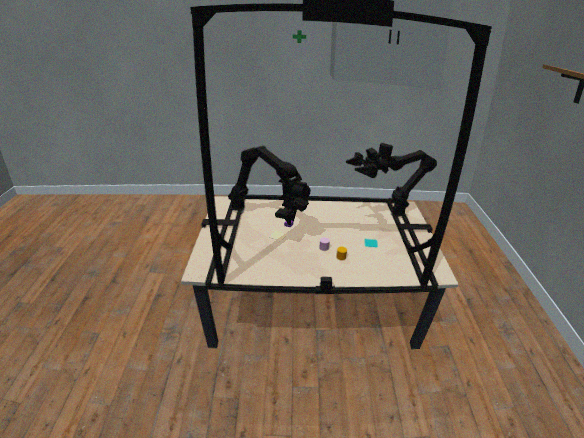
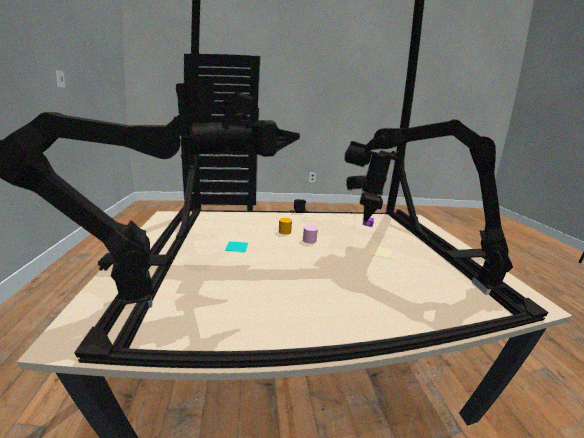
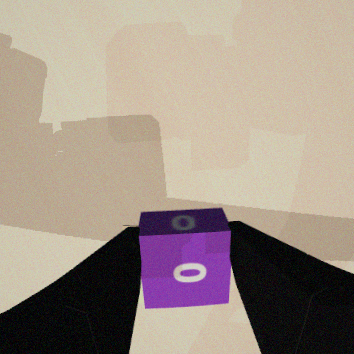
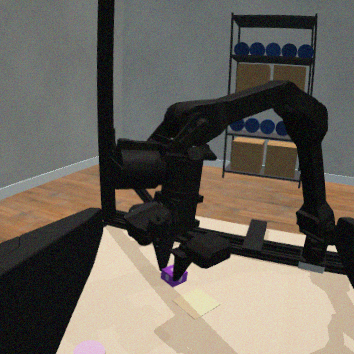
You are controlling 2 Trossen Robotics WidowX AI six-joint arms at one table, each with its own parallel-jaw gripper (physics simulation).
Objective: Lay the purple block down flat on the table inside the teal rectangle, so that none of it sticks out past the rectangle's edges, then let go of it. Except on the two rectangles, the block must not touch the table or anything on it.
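Places are measured from the left arm's base along level axes (x back, y right, z up), in metres.
Pixels of known places: left gripper, fingertip midpoint: [image 1: 291, 223] [image 2: 364, 219] [image 3: 183, 235] [image 4: 168, 274]; right gripper, fingertip midpoint: [image 1: 350, 165] [image 2: 289, 134] [image 4: 222, 225]; left arm's base, origin of the base link: [image 1: 237, 207] [image 2: 489, 282] [image 4: 312, 257]; right arm's base, origin of the base link: [image 1: 398, 213] [image 2: 135, 293].
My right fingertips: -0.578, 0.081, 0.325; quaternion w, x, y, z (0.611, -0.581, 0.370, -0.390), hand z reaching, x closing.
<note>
For each thing: its middle in the pictures, then the offset to it from my right fingertips, as dx, dy, dz. "spot": a spot on its surface instead. Level surfaces: height alone.
- purple block, body centre: [image 3: 184, 257] [image 4: 173, 274] [image 2: 368, 221] +0.269, +0.154, -0.250
- table, its level: dz -0.344
- pale yellow rectangle, surface spot: [image 4: 197, 303] [image 2: 380, 252] [image 1: 279, 235] spot: +0.319, +0.124, -0.343
- teal rectangle, surface spot: [image 2: 236, 247] [image 1: 371, 242] spot: -0.136, +0.125, -0.343
- pink cylinder, body centre: [image 2: 310, 234] [image 1: 324, 244] +0.095, +0.198, -0.321
- orange cylinder, body centre: [image 2: 285, 226] [image 1: 341, 253] +0.014, +0.260, -0.322
The purple block [image 1: 288, 222] [image 2: 368, 222] [image 3: 184, 260] [image 4: 173, 275] is a small cube marked with a white 0. My left gripper [image 1: 288, 220] [image 2: 369, 217] [image 4: 168, 274] points down and is shut on it, low over the table [image 1: 268, 269] [image 2: 268, 313]. The block is just beyond a pale yellow rectangle [image 1: 277, 235] [image 2: 383, 252] [image 4: 197, 303]. I cannot tell whether the block touches the table. The teal rectangle [image 1: 371, 243] [image 2: 236, 247] lies bare on the other side of the table. My right gripper [image 1: 352, 165] [image 2: 295, 136] is open and empty, held high above the table.
A pink cylinder [image 1: 324, 243] [image 2: 310, 234] [image 4: 89, 348] and an orange cylinder [image 1: 341, 253] [image 2: 285, 226] stand upright between the two rectangles. A black frame [image 1: 316, 288] [image 2: 290, 352] runs round the table edge. A shelf rack [image 4: 230, 105] stands off the table.
</note>
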